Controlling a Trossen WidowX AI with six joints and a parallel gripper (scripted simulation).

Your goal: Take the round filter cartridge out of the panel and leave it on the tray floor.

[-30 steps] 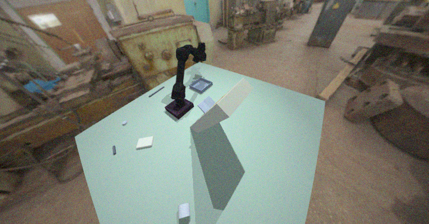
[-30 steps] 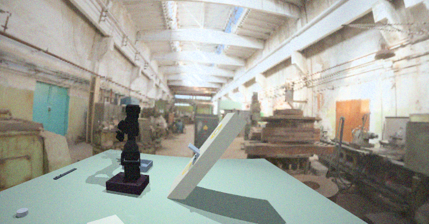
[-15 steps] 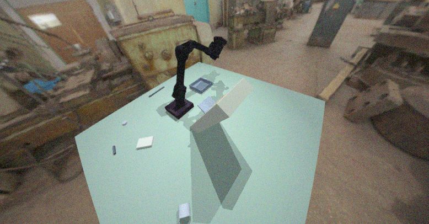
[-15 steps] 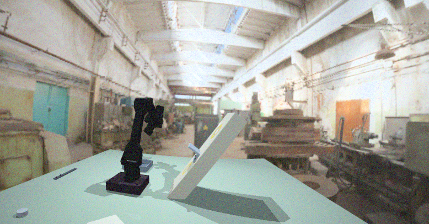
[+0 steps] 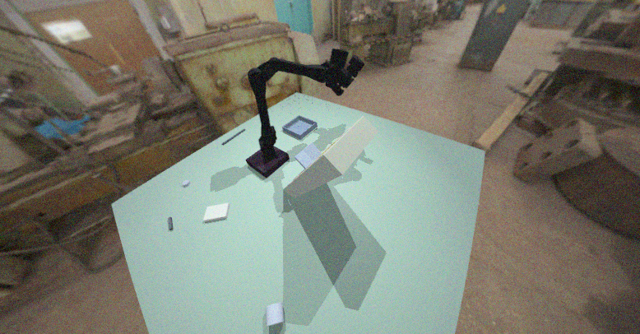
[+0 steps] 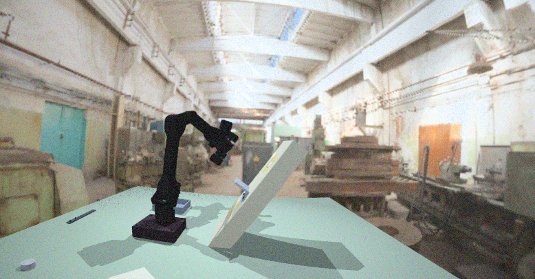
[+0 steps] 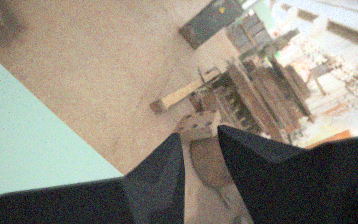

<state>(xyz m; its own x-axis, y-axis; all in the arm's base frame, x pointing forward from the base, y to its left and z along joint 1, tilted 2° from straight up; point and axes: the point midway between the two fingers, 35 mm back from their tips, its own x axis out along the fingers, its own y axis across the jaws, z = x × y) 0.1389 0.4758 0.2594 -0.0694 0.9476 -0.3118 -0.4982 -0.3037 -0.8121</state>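
My gripper tip is 48 cm to the left of the round filter cartridge, 25 cm short of it and 1 cm above it. From my gripper tip the other things lie so: white card 84 cm to the right, 27 cm below, 7 cm behind.
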